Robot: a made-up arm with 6 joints.
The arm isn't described. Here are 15 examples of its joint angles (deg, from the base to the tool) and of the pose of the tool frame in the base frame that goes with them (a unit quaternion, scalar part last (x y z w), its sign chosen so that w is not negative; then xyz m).
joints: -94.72 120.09 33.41 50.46 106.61 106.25
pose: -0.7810 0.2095 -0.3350 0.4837 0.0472 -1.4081 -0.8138
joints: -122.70 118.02 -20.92 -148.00 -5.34 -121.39
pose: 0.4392 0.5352 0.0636 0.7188 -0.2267 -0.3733 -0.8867
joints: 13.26 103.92 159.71 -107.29 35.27 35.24
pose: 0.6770 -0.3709 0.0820 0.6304 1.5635 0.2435 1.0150
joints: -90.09 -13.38 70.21 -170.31 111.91 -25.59
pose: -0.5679 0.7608 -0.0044 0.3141 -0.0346 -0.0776 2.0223
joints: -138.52 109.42 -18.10 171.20 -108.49 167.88
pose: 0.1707 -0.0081 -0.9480 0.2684 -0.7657 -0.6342 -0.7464
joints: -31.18 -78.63 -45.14 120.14 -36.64 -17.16
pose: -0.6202 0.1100 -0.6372 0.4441 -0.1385 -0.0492 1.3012
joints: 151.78 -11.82 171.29 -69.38 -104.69 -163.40
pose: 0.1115 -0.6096 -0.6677 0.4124 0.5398 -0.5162 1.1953
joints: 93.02 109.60 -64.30 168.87 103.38 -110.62
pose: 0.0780 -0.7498 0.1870 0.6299 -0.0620 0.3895 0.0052
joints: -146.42 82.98 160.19 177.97 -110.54 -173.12
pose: 0.9470 0.3077 -0.0448 0.0813 -0.8001 -0.5224 1.2688
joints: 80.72 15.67 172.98 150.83 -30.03 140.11
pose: -0.6021 0.5788 -0.3502 0.4241 -0.0336 -0.5394 1.4439
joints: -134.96 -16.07 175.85 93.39 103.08 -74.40
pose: 0.8481 -0.4751 -0.0653 0.2251 0.6839 0.3815 1.0069
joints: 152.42 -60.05 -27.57 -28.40 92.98 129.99
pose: 0.1704 -0.3641 0.1703 0.8997 0.2223 0.0020 1.5917
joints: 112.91 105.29 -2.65 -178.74 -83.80 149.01
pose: -0.0254 0.3316 0.7601 0.5583 -0.4999 1.1704 -0.7696
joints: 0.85 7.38 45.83 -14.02 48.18 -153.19
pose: 0.7319 -0.1625 0.6603 0.0442 0.8460 -0.0273 2.1886
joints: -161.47 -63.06 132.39 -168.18 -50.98 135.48
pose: -0.8347 0.1024 0.5221 0.1423 1.4035 0.4334 0.2441
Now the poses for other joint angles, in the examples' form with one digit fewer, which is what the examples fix.
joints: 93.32 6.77 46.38 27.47 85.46 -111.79
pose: -0.466 0.099 -0.840 0.260 -0.142 0.688 2.145
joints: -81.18 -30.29 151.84 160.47 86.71 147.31
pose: -0.378 -0.553 -0.192 0.718 -0.094 1.087 1.224
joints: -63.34 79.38 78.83 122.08 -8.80 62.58
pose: 0.813 -0.580 0.007 0.052 0.946 -1.948 0.742
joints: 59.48 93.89 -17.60 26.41 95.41 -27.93
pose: 0.155 0.302 0.616 0.710 0.548 1.122 -0.534
